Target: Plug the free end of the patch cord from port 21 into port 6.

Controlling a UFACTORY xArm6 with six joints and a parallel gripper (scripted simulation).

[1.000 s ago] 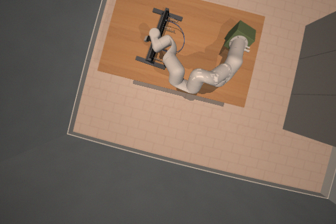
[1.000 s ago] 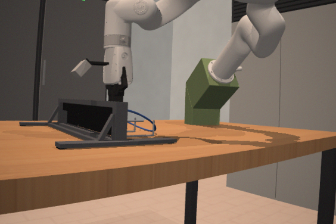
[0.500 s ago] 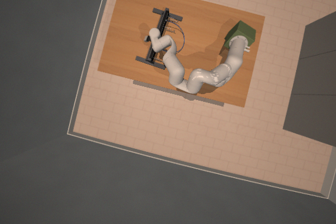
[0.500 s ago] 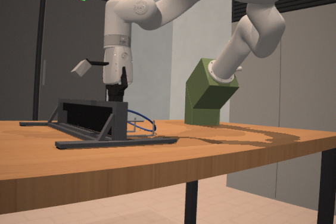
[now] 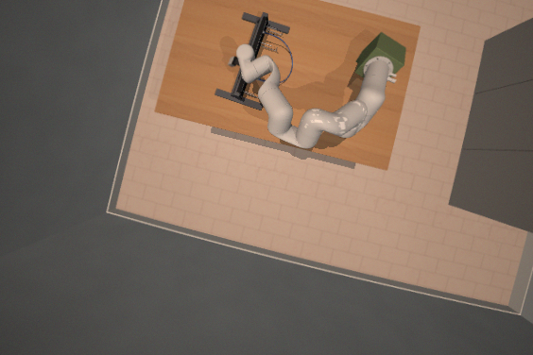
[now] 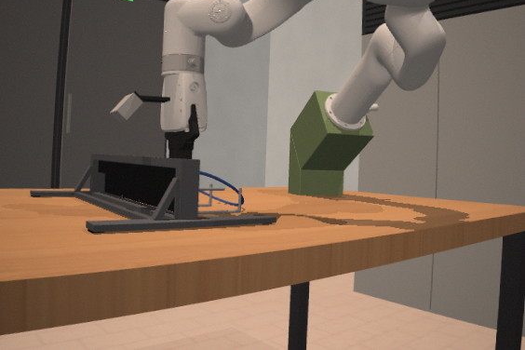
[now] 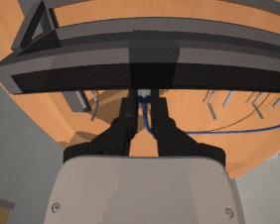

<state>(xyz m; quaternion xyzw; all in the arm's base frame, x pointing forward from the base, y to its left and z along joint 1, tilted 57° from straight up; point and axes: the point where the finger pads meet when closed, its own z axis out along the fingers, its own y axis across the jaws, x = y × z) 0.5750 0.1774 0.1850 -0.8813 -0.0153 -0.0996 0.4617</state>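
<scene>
Right now the plug is 2 cm ahead of my hand and 1 cm below it.
</scene>
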